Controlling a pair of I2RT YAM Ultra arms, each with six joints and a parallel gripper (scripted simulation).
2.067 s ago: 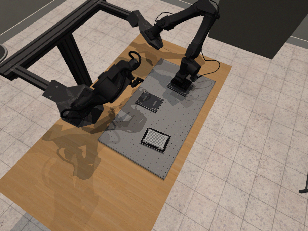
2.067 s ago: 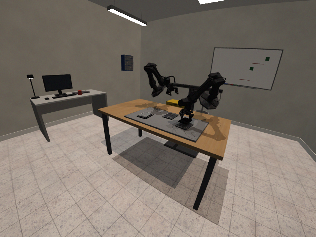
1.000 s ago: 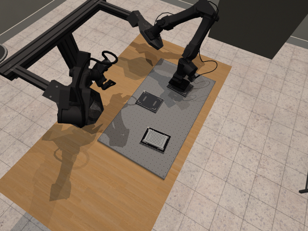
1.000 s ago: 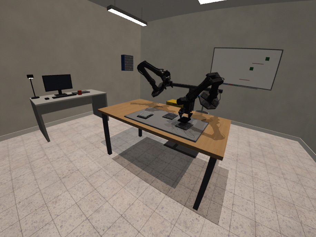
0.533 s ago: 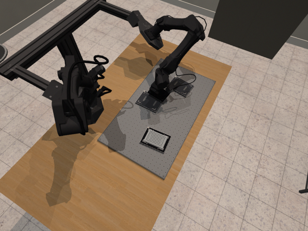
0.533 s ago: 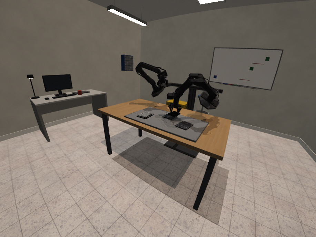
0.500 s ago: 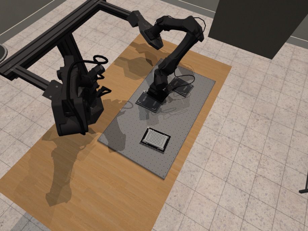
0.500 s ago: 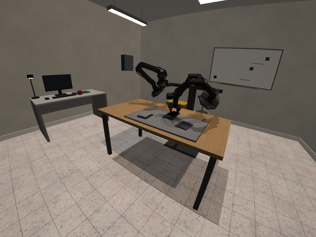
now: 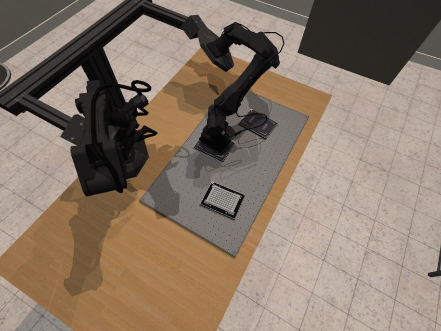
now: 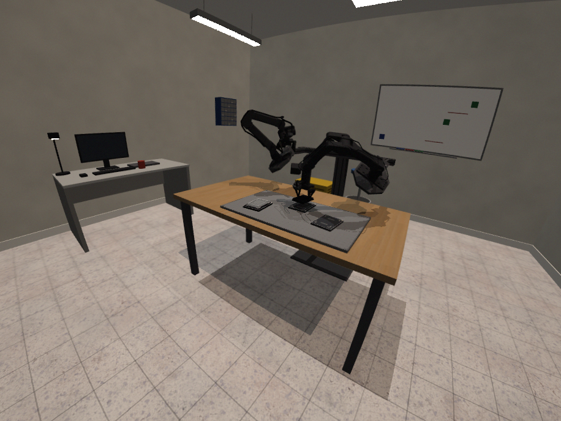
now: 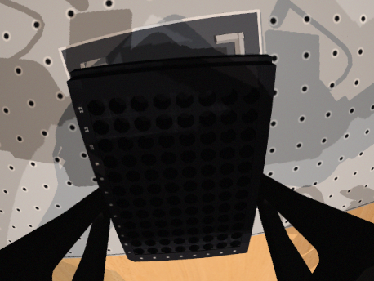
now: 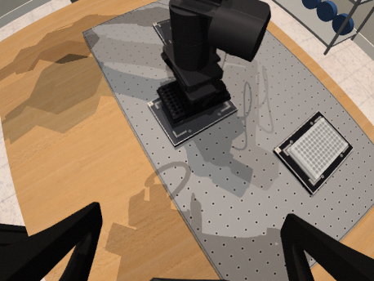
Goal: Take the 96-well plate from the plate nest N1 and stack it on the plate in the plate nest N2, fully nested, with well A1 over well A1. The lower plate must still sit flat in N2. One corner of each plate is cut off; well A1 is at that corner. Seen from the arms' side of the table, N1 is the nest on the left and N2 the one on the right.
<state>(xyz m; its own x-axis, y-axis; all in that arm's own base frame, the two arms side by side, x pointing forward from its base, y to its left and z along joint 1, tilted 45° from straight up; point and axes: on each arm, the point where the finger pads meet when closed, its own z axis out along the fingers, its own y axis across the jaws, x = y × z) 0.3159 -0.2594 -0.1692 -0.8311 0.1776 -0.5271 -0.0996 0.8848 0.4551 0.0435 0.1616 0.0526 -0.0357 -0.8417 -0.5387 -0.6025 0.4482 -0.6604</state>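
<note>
The black 96-well plate is 1 cm below my left hand. From my left hand the other things lie so: white 96-well plate (22 cm to the right, 19 cm ahead, 5 cm below).
</note>
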